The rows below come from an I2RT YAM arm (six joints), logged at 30 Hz.
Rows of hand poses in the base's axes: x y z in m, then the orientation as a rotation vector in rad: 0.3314 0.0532 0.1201 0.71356 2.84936 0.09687; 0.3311 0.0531 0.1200 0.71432 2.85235 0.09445; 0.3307 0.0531 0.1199 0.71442 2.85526 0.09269; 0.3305 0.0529 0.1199 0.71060 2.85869 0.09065; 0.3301 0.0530 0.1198 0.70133 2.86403 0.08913; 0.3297 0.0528 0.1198 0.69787 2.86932 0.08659; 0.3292 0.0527 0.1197 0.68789 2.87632 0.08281; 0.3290 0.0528 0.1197 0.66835 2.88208 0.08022; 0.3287 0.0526 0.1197 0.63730 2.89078 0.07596; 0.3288 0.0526 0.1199 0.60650 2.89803 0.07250; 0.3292 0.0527 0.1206 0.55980 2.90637 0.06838; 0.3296 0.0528 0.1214 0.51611 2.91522 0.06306; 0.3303 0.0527 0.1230 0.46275 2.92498 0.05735; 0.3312 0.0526 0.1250 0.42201 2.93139 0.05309; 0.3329 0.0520 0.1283 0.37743 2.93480 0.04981
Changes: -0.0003 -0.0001 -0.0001 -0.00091 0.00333 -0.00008; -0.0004 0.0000 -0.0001 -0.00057 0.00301 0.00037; -0.0002 -0.0002 0.0000 -0.00113 0.00260 0.00298; -0.0004 0.0001 -0.0001 -0.00105 0.00305 0.00689; -0.0004 -0.0002 0.0000 -0.00104 0.00453 0.00305; -0.0005 -0.0001 -0.0001 -0.00226 0.00481 0.00749; -0.0002 0.0001 0.0000 -0.00277 0.00135 0.01350; -0.0003 -0.0002 0.0000 -0.00451 0.00200 0.02135; 0.0001 0.0000 0.0002 -0.00415 0.00090 0.02099; 0.0004 0.0001 0.0007 -0.00588 -0.00073 0.03149; 0.0004 0.0001 0.0008 -0.00618 0.00113 0.02954; 0.0007 -0.0001 0.0016 -0.00702 0.00113 0.03599; 0.0009 -0.0001 0.0020 -0.00533 0.00046 0.02736; 0.0017 -0.0006 0.0033 -0.00527 -0.00253 0.02966
